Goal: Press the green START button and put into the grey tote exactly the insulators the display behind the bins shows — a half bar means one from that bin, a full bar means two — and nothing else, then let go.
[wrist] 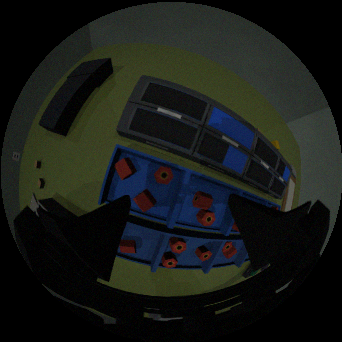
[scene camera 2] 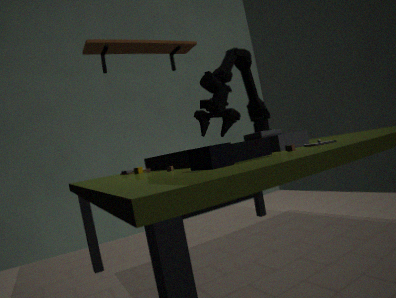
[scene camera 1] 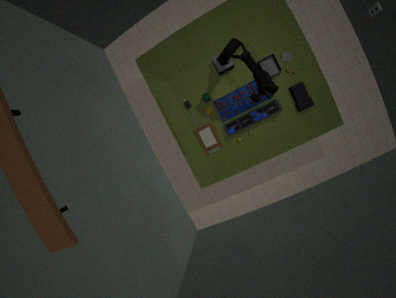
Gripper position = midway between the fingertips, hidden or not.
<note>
My gripper (scene camera 2: 212, 136) is open, with nothing in its grasp. I also see a black box (scene camera 2: 212, 157).
My gripper shows as well in the wrist view (wrist: 181, 200). The black box shows as well in the wrist view (wrist: 61, 110).
</note>
